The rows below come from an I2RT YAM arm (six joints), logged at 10 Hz.
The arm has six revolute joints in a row. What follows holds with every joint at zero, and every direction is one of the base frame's. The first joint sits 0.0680 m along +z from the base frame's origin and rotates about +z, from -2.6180 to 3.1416 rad. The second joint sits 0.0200 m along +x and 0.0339 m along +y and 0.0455 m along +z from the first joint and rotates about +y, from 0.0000 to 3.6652 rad. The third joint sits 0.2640 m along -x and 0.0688 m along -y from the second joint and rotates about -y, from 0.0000 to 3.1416 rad. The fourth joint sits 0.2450 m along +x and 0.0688 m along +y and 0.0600 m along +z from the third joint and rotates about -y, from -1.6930 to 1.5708 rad. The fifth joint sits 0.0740 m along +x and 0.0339 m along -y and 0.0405 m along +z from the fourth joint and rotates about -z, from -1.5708 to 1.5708 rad. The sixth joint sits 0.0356 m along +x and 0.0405 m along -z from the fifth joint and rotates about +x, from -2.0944 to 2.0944 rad. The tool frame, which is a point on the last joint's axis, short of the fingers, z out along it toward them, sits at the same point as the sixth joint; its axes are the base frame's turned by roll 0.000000, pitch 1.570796 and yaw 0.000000 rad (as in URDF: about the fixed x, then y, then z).
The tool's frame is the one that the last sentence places.
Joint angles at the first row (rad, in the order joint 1, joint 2, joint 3, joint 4, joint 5, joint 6):
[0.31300 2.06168 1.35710 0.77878 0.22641 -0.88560]
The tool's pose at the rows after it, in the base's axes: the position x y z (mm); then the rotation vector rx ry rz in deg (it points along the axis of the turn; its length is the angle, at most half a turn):
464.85, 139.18, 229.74, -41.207, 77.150, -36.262
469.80, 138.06, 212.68, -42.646, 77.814, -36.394
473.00, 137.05, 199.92, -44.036, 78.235, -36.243
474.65, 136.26, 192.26, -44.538, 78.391, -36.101
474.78, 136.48, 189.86, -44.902, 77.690, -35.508
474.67, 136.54, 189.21, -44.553, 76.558, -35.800
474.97, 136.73, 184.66, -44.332, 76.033, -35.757
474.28, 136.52, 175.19, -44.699, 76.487, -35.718
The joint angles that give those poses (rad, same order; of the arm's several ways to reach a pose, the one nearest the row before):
[0.30613 2.10554 1.37196 0.81236 0.20885 -0.90085]
[0.30003 2.14676 1.37236 0.83143 0.19665 -0.91077]
[0.29506 2.17649 1.37233 0.84288 0.18139 -0.91878]
[0.29202 2.19484 1.37124 0.85546 0.17377 -0.92069]
[0.29126 2.20168 1.36851 0.87112 0.15813 -0.92108]
[0.29125 2.20778 1.36549 0.90046 0.15545 -0.92756]
[0.29125 2.22114 1.36206 0.92680 0.15278 -0.92794]
[0.29125 2.23754 1.35022 0.94511 0.15277 -0.92832]

